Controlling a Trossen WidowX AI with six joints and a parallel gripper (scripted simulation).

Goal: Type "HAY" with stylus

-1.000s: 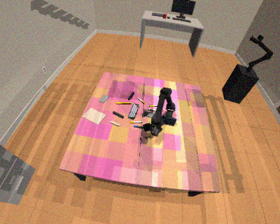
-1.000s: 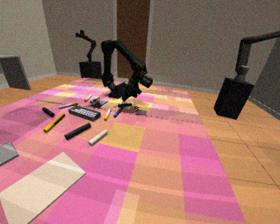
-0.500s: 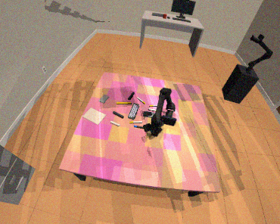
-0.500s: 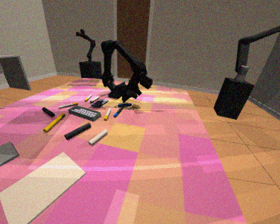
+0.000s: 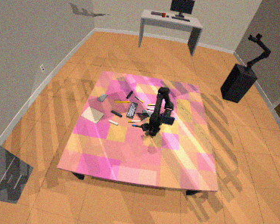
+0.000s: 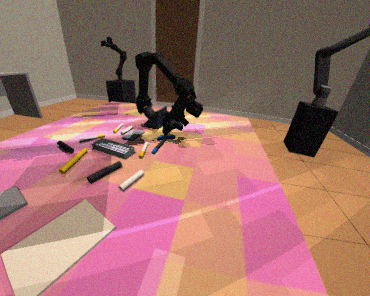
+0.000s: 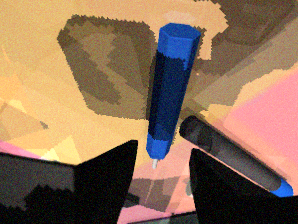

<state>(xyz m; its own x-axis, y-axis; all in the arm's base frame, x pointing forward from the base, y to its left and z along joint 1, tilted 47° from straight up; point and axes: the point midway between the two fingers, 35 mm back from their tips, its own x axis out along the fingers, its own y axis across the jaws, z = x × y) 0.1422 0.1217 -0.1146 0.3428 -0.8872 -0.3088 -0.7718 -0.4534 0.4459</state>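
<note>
The blue stylus lies 10 mm ahead of my gripper tip, 10 mm to the right of it and 20 mm below it. Round my gripper tip: yellow marker: 330 mm ahead, 220 mm to the right, 20 mm below; then blue-tipped pen: 110 mm ahead, 20 mm to the left, 20 mm below; then white sheet: 560 mm ahead, 30 mm to the left, 30 mm below.
</note>
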